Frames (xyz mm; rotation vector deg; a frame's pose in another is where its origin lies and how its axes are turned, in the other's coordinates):
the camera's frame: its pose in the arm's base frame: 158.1 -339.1 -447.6 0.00 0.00 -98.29
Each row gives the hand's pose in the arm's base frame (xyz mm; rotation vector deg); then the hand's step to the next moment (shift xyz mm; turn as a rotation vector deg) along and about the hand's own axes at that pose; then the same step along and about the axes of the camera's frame.
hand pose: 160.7 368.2 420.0 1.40 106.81 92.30
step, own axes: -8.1 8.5 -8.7 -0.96 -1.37 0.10
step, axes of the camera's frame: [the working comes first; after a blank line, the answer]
step, axes of the arm's base frame: -1.3 -9.0 11.4 1.34 -0.65 -0.77

9.1 0.0 11.4 0.45 1.42 -0.77
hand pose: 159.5 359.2 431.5 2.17 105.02 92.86
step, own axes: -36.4 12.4 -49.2 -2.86 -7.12 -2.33
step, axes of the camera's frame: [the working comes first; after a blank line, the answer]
step, axes of the arm's base frame: -1.5 -56.1 27.4 3.91 -4.89 -5.01

55.7 6.6 27.4 4.27 4.57 -5.01
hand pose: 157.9 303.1 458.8 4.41 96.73 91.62
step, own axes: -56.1 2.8 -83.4 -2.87 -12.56 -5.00
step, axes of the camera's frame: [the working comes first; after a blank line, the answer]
step, axes of the arm's base frame: -10.1 -97.9 20.7 4.90 -8.17 -10.01

98.3 4.1 20.7 7.38 6.03 -10.01
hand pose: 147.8 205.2 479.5 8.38 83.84 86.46
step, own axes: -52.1 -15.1 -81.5 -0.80 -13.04 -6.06
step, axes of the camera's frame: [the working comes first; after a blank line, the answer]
step, axes of the arm's base frame: -20.3 -95.5 -6.6 3.41 -7.58 -11.76

97.5 -6.4 -6.6 7.01 4.47 -11.76
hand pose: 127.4 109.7 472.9 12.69 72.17 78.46
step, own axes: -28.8 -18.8 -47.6 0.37 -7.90 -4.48
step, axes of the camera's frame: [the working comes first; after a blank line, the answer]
step, axes of the arm's base frame: -16.6 -53.5 -17.7 1.22 -4.33 -7.90

55.3 -8.8 -17.7 4.11 1.83 -7.90
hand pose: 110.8 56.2 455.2 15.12 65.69 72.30
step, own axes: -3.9 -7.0 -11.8 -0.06 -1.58 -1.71
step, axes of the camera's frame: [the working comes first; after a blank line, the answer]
step, axes of the arm's base frame: -4.5 -10.6 -8.4 -0.38 -1.31 -1.89

11.1 -3.0 -8.4 1.35 -0.19 -1.89
